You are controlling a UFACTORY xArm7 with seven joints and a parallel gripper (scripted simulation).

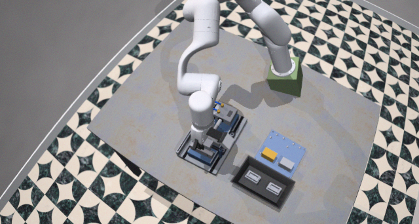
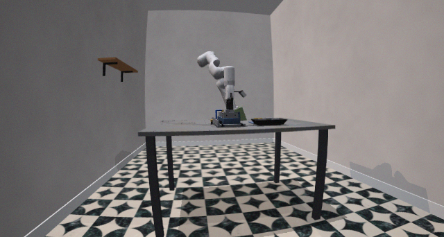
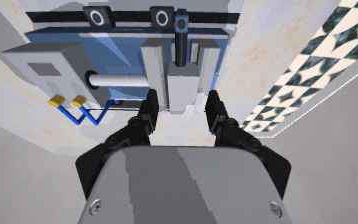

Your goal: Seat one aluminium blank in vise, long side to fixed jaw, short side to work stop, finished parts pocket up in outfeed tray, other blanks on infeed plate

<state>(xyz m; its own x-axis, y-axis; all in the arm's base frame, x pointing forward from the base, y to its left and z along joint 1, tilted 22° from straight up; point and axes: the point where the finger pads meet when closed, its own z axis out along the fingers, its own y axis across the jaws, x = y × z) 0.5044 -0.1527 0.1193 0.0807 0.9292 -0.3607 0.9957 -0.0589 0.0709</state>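
The aluminium blank is 3 cm below my hand. From my hand the other things lie so: fixed jaw (3 cm ahead, 5 cm below); moving jaw (3 cm behind, 5 cm below); dark work stop rod (5 cm to the left, 4 cm below).
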